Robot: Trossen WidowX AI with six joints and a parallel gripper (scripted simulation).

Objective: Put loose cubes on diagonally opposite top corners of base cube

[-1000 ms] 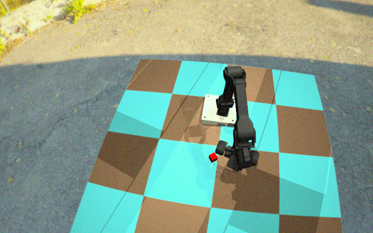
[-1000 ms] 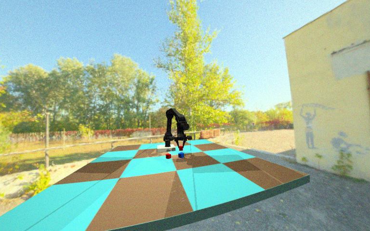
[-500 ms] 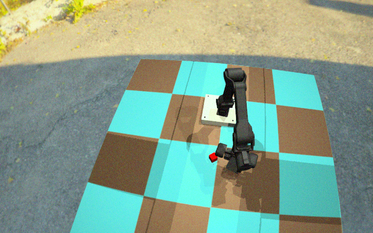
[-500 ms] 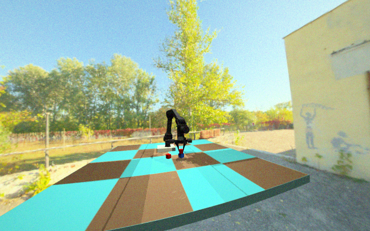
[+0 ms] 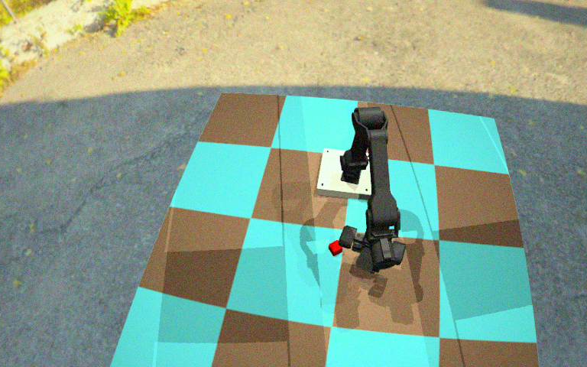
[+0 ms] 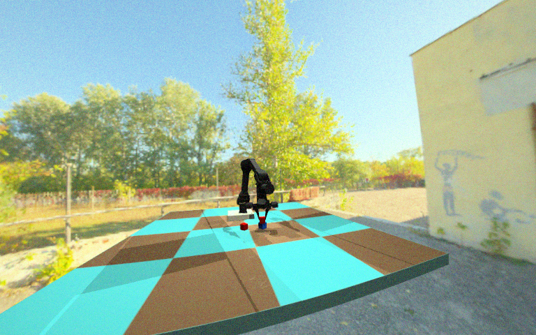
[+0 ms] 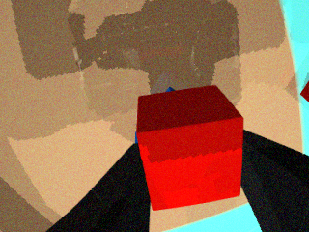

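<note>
The blue base cube is 40 mm below my gripper tip and 20 mm behind it.
</note>
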